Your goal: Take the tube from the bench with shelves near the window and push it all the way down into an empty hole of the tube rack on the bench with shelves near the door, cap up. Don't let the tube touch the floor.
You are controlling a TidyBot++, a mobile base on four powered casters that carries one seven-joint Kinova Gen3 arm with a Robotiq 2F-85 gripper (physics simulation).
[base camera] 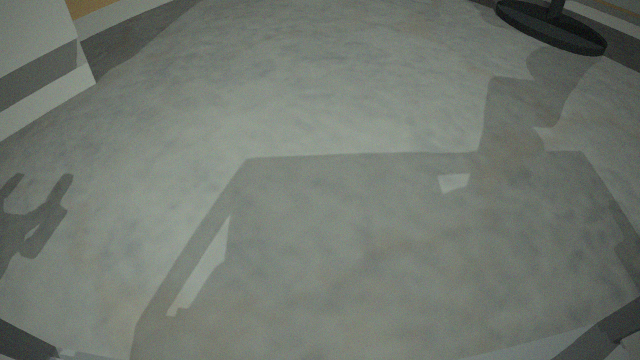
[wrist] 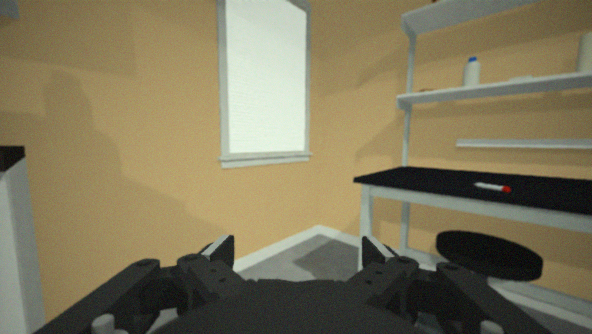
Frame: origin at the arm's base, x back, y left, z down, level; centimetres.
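Where they show: gripper, fingertip midpoint: [wrist: 297,250].
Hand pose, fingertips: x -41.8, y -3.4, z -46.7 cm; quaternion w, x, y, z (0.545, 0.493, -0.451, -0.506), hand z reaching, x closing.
Note:
Each offset is from my fingertips to the top centre of the thing. "pt": to the spot under its first point. Level surfaces: height alone.
A white tube @(dx -65.7, dy -77.1, dz +8.1 cm) [wrist: 492,187] with a red cap lies on its side on the black top of the bench with shelves @(dz +10.2 cm) [wrist: 430,181], at the right in the wrist view. The red cap points right and the tip points left. The window @(pt dx -162.0, dy +12.6, dz -55.2 cm) [wrist: 266,75] is in the wall left of that bench. My gripper [wrist: 297,250] is open, with nothing between its fingers, well short of the bench and to the left of the tube in the view. The tube rack and the bench near the door do not show in either view.
A round black stool seat @(dx -76.6, dy -87.7, dz +38.1 cm) [wrist: 490,255] stands in front of the bench. A black round stool base @(dx -76.6, dy -87.7, dz +83.4 cm) [base camera: 550,27] is at the upper right in the base camera view. A white cabinet [base camera: 35,35] is at the upper left. A white bottle @(dx -111.1, dy -103.3, dz -53.3 cm) [wrist: 471,74] stands on the shelf @(dz -33.6 cm) [wrist: 530,86].

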